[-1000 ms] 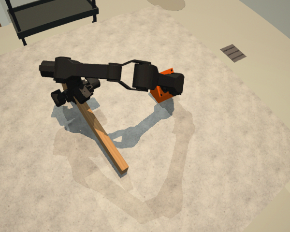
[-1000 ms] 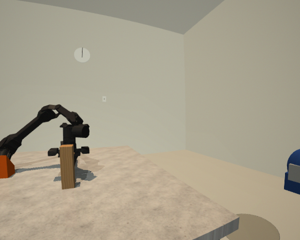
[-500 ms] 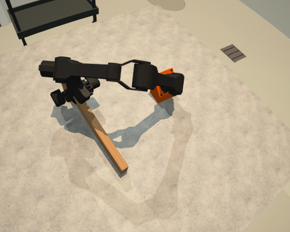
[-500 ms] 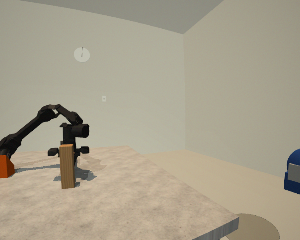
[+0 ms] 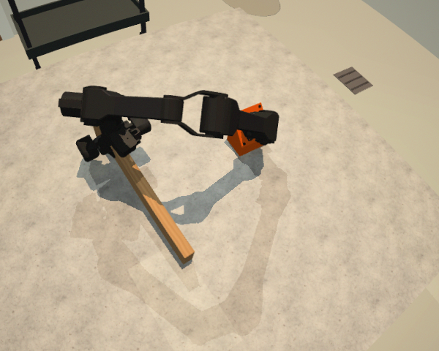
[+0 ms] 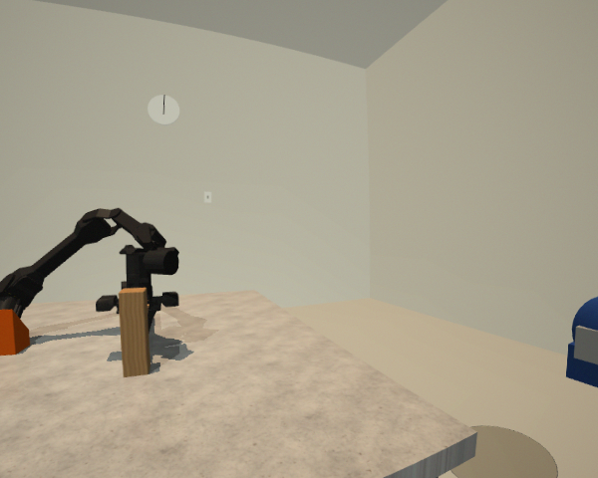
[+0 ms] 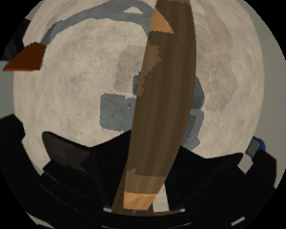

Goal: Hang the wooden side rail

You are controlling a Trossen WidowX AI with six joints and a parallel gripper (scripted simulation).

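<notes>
Now: gripper tip 100 mm to the left of the wooden headboard post, 40 mm below it and 10 mm past it.
</notes>
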